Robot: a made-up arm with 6 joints.
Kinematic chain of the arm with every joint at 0, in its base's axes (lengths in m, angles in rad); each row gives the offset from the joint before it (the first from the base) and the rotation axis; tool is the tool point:
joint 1: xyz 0 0 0.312 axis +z
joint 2: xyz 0 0 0 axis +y
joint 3: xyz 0 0 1.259 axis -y
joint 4: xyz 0 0 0 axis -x
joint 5: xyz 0.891 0 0 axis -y
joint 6: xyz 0 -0.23 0 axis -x
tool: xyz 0 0 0
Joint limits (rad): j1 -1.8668..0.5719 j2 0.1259..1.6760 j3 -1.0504..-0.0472 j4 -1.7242..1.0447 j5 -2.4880..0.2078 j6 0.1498..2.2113
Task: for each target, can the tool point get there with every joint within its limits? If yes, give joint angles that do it. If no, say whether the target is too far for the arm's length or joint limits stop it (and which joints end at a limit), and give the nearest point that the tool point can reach.
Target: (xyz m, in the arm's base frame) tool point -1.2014 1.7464 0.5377
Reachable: no: joint limits stop it (at a limit: joint 1, joint 2, joint 3, joint 4) | nearest point 0.2254 0.1869 0.6511 | short by 2.117 m
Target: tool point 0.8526 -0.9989 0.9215
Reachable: yes | joints -0.7047 0.4644 -0.2574 0.4339 -0.7957 1.1332
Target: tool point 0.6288 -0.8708 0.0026
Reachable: yes | joints -0.7436 1.0893 -0.6432 0.3597 -0.4571 0.4245
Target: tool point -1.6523 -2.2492 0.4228
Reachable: no: too far | nearest point -0.6293 -1.5342 0.3815 | short by 1.249 m
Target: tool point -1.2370 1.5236 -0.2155
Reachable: no: joint limits stop it (at a limit: joint 1, joint 2, joint 4) | nearest point 0.2872 0.2266 -0.0594 | short by 2.007 m
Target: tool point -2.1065 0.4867 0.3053
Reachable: no: joint limits stop it (at a limit: joint 1, joint 3) | nearest point -0.3923 -0.5172 0.2846 | short by 1.987 m
